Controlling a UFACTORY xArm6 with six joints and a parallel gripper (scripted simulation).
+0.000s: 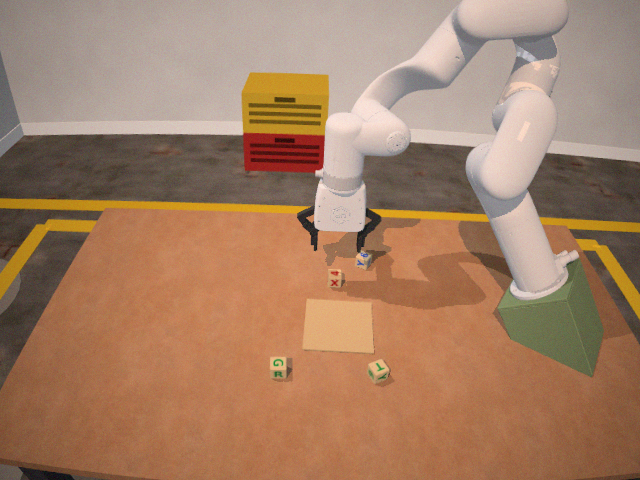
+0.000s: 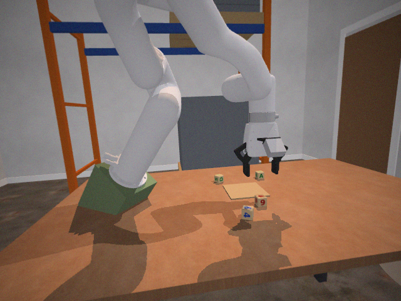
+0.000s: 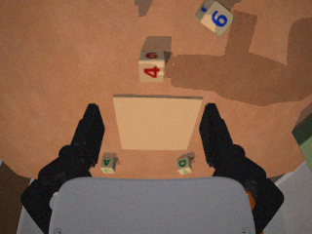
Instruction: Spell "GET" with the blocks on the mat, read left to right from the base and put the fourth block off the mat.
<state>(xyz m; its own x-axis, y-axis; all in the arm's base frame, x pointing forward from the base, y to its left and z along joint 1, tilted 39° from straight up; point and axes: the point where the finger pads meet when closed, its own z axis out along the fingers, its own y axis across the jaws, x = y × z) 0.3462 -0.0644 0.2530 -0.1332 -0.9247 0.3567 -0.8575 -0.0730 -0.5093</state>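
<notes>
My hand is 10 cm above the e block, 8 cm past it and 6 cm to the left of it. Also, from my hand: tan mat (13 cm to the left, 11 cm below, 1 cm ahead); t block (26 cm to the left, 10 cm below, 4 cm behind); red-lettered block (10 cm below).
</notes>
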